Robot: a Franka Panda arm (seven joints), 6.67 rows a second.
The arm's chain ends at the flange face. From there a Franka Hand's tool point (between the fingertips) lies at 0.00 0.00 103.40 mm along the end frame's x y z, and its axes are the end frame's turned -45 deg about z.
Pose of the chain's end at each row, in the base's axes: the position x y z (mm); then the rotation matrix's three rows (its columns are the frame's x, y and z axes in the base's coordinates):
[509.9 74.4 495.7], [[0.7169 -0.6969 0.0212], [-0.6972 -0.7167 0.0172], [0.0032 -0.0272 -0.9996]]
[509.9 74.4 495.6], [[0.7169 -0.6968 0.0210], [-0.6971 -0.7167 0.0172], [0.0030 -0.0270 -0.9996]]
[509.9 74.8 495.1], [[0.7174 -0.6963 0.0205], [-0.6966 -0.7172 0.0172], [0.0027 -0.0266 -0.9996]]
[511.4 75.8 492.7], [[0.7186 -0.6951 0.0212], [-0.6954 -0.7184 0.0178], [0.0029 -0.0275 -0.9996]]
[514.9 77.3 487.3], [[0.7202 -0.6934 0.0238], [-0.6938 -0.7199 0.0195], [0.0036 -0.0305 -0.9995]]
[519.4 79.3 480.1], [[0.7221 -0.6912 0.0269], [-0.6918 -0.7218 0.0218], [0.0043 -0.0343 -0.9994]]
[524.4 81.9 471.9], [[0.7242 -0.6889 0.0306], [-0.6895 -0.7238 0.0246], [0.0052 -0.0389 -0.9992]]
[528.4 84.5 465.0], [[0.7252 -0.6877 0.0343], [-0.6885 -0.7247 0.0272], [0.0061 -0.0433 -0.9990]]
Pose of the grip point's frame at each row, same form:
[512.1 76.2 392.3], [[0.9997 0.0141 0.0212], [0.0138 -0.9998 0.0172], [0.0215 -0.0170 -0.9996]]
[512.1 76.2 392.2], [[0.9996 0.0142 0.0210], [0.0139 -0.9997 0.0172], [0.0212 -0.0170 -0.9996]]
[512.0 76.6 391.7], [[0.9996 0.0149 0.0205], [0.0146 -0.9997 0.0172], [0.0207 -0.0169 -0.9996]]
[513.6 77.6 389.3], [[0.9996 0.0166 0.0212], [0.0163 -0.9997 0.0178], [0.0215 -0.0174 -0.9996]]
[517.4 79.3 384.0], [[0.9996 0.0190 0.0238], [0.0185 -0.9996 0.0195], [0.0241 -0.0190 -0.9995]]
[522.2 81.6 376.8], [[0.9994 0.0218 0.0269], [0.0212 -0.9996 0.0218], [0.0273 -0.0212 -0.9994]]
[527.6 84.4 368.6], [[0.9992 0.0250 0.0306], [0.0243 -0.9994 0.0246], [0.0312 -0.0238 -0.9992]]
[531.9 87.3 361.7], [[0.9991 0.0265 0.0343], [0.0256 -0.9993 0.0272], [0.0349 -0.0263 -0.9990]]

